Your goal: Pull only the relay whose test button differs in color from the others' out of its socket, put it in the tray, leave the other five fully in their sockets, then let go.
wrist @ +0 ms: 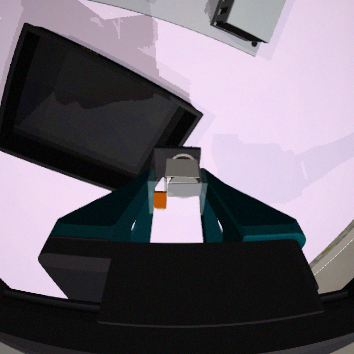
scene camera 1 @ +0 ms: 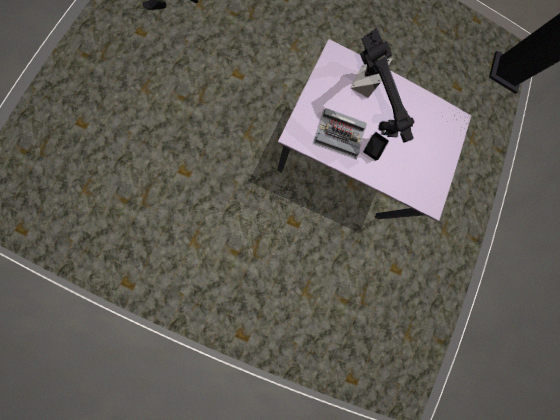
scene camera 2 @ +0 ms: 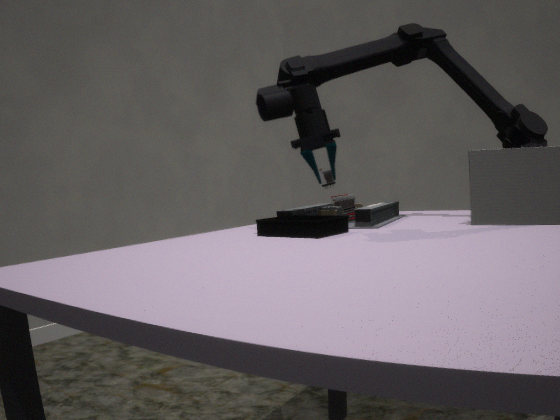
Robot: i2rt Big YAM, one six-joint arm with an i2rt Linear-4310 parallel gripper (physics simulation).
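Places are measured from the arm's base along level axes (x ahead, y left, z up), in millimetres.
Where they show: gripper, between the fingertips: (wrist: 176,176) (scene camera 1: 384,132) (scene camera 2: 327,181); arm's base, origin of its link: (scene camera 1: 374,70) (scene camera 2: 530,177).
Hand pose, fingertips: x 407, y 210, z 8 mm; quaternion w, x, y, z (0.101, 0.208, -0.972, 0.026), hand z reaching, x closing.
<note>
Things, the pixels of their top centre, and the offset from my fingertips. "spot": a spot on its surface instead.
- relay, centre of its top: (wrist: 186,201) (scene camera 2: 326,167) dx +4, dy -6, dz +31 mm
- orange test button, centre of its top: (wrist: 160,201) dx +16, dy -1, dz +29 mm
- black open tray, centre of its top: (wrist: 92,128) (scene camera 2: 302,217) (scene camera 1: 377,145) dx +57, dy +16, dz -73 mm
- duct end, a spot on its surface: (wrist: 250,20) spot: dx -28, dy -116, dz -65 mm
My gripper (scene camera 2: 327,179) (wrist: 176,176) is shut on a relay (scene camera 2: 327,175) (wrist: 182,169) with a grey, clear-sided body and an orange test button (wrist: 160,200). It holds the relay in the air, with its pins pointing down in the second scene view. The black open tray (scene camera 1: 376,146) (scene camera 2: 302,227) (wrist: 95,120) stands on the table below. In the wrist view the relay overlaps the tray's near right corner. The row of socketed relays (scene camera 1: 341,128) (scene camera 2: 344,201) sits on the panel; their test buttons are too small to tell.
The panel's grey wire ducts (scene camera 1: 337,145) (scene camera 2: 377,212) stand beside the tray, and a duct end (wrist: 250,20) shows at the top of the wrist view. Red and black wires run between the ducts and sockets. The arm's base stands on a pale block (scene camera 1: 366,82) (scene camera 2: 515,185).
</note>
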